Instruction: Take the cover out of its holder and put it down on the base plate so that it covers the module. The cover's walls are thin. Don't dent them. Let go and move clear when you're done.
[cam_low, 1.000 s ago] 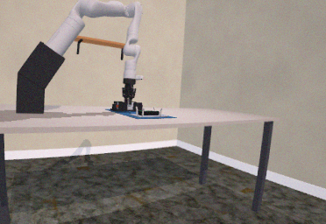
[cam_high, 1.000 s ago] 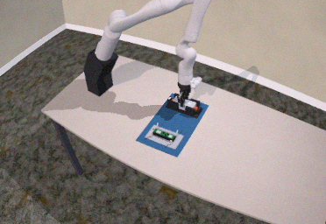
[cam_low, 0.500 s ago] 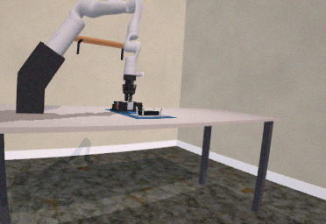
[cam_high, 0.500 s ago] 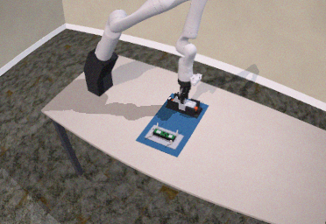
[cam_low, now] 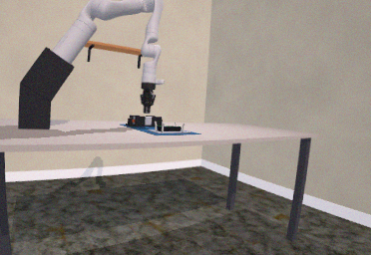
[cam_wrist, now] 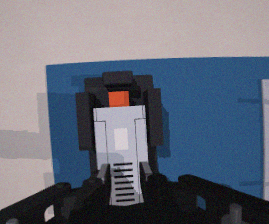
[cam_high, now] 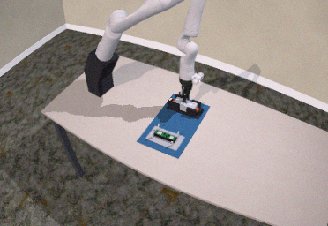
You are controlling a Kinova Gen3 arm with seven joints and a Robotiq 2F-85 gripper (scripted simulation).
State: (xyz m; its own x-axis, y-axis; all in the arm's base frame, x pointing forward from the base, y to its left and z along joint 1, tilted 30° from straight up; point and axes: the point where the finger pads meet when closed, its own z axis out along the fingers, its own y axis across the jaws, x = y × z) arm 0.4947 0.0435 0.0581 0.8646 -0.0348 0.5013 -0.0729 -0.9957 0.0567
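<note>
My gripper is now 6 cm above the light grey cover.
</note>
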